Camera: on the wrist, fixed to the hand. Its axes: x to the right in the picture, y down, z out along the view.
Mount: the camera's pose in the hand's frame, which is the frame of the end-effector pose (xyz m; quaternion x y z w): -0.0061 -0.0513 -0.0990 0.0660 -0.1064 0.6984 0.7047
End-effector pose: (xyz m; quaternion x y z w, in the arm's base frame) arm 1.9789 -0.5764 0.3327 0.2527 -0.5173 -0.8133 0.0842
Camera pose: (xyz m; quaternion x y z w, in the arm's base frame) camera 2.0398 -0.6299 0.2560 -0.2642 -0.6037 -0.5071 0.5556
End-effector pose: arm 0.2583 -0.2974 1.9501 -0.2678 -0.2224 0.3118 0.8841
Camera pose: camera 0.3316 -0.3686 1.9051 -0.2525 -0.0432 0.8803 0.3993
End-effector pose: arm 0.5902 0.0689 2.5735 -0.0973 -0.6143 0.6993 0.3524
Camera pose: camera 0.6702 0.1433 2.5969 0.3999 0.3563 -0.7898 0.2990
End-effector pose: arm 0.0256 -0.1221 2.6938 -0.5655 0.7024 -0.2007 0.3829
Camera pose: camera -0.0168 -0.1456 2.7944 0.0960 0.8359 0.1398 0.5220
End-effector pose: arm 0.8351 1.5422 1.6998 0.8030 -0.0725 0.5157 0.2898
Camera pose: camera 0.7758 1.6367 1.7042 -0.5892 0.6087 -0.4851 0.2167
